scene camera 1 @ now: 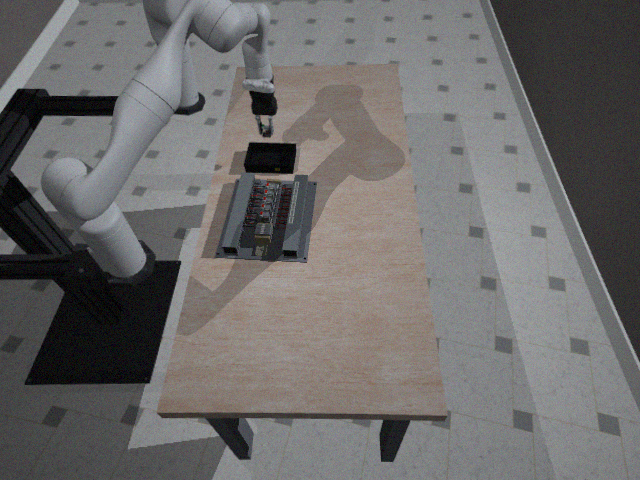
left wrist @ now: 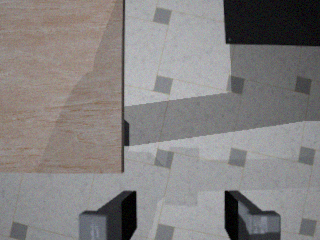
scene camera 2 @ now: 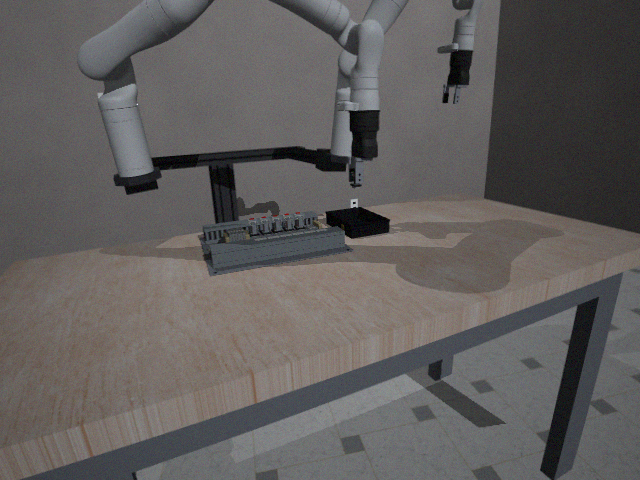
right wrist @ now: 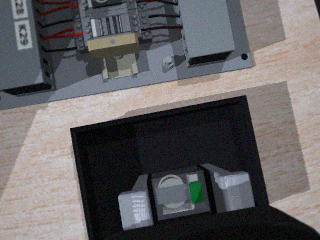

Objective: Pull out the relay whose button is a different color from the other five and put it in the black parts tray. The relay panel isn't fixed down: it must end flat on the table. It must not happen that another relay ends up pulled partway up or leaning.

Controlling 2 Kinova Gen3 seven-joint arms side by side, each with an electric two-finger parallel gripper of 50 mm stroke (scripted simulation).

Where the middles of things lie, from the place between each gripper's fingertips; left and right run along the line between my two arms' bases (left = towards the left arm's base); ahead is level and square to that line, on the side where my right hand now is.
Labels:
Right now the green-button relay (right wrist: 178,192) is 10 mm below my right hand (scene camera 2: 355,182). From my right hand the other things lie so: black parts tray (scene camera 1: 261,157): 130 mm below; then grey relay panel (scene camera 1: 286,238): 250 mm to the right, 120 mm below, 20 mm ahead.
Right now the green-button relay is 560 mm to the right of my left hand (scene camera 2: 450,103), 270 mm ahead of it and 210 mm below it. Also, from my left hand: black parts tray (560 mm to the right, 330 mm below, 270 mm ahead); then grey relay panel (810 mm to the right, 320 mm below, 290 mm ahead).

